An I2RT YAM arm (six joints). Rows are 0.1 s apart.
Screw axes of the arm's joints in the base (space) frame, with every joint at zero. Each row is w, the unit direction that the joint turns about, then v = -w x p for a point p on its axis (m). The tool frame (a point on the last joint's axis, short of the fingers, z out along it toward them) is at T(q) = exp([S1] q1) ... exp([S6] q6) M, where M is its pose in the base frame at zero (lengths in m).
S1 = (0, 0, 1, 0, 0, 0)
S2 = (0, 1, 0, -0.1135, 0, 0.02)
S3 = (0, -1, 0, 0.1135, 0, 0.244)
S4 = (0, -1, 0, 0.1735, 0, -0.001)
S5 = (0, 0, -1, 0, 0.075, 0)
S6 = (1, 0, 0, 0, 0.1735, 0)
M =
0 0 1 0.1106
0 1 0 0
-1 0 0 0.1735
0 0 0 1
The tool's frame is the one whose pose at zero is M.
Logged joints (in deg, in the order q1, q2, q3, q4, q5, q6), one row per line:
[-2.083 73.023 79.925 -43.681 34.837 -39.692]
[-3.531 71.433 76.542 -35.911 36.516 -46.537]
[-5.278 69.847 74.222 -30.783 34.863 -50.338]
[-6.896 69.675 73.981 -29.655 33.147 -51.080]
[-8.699 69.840 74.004 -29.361 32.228 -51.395]
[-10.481 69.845 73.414 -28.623 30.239 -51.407]
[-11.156 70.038 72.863 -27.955 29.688 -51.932]
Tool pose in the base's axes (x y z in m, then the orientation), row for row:
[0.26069 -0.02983 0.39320 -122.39 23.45 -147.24]
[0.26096 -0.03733 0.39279 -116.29 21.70 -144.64]
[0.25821 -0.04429 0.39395 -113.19 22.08 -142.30]
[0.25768 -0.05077 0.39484 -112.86 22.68 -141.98]
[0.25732 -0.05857 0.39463 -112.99 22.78 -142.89]
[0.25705 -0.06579 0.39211 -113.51 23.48 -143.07]
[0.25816 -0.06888 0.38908 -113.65 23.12 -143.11]
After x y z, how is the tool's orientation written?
As angles about the fixed x, y, z axes (roll, pitch, yaw), in degrees.
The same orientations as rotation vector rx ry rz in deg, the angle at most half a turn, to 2 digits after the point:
[-22.47 129.14 -61.08]
[-24.02 124.86 -67.40]
[-24.77 121.55 -69.03]
[-24.45 120.97 -68.77]
[-23.51 121.43 -69.08]
[-22.99 121.60 -68.17]
[-23.31 121.85 -68.30]

